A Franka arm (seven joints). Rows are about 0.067 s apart.
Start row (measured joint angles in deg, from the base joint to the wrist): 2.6, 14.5, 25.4, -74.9, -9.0, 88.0, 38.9
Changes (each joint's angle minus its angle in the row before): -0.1, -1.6, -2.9, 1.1, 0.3, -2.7, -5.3; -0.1, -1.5, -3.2, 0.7, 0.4, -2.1, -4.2; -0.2, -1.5, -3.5, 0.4, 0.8, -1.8, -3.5; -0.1, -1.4, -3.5, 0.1, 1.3, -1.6, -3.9; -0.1, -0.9, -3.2, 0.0, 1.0, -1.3, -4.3; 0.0, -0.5, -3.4, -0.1, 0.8, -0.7, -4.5; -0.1, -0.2, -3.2, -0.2, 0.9, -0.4, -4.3; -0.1, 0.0, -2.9, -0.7, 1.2, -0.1, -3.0; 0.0, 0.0, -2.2, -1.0, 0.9, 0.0, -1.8
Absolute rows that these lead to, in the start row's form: 2.5, 12.9, 22.5, -73.8, -8.7, 85.3, 33.6; 2.4, 11.4, 19.3, -73.1, -8.3, 83.2, 29.4; 2.2, 9.9, 15.8, -72.7, -7.5, 81.4, 25.9; 2.1, 8.5, 12.3, -72.6, -6.2, 79.8, 22.0; 2.0, 7.6, 9.1, -72.6, -5.2, 78.5, 17.7; 2.0, 7.1, 5.7, -72.7, -4.4, 77.8, 13.2; 1.9, 6.9, 2.5, -72.9, -3.5, 77.4, 8.9; 1.8, 6.9, -0.4, -73.6, -2.3, 77.3, 5.9; 1.8, 6.9, -2.6, -74.6, -1.4, 77.3, 4.1
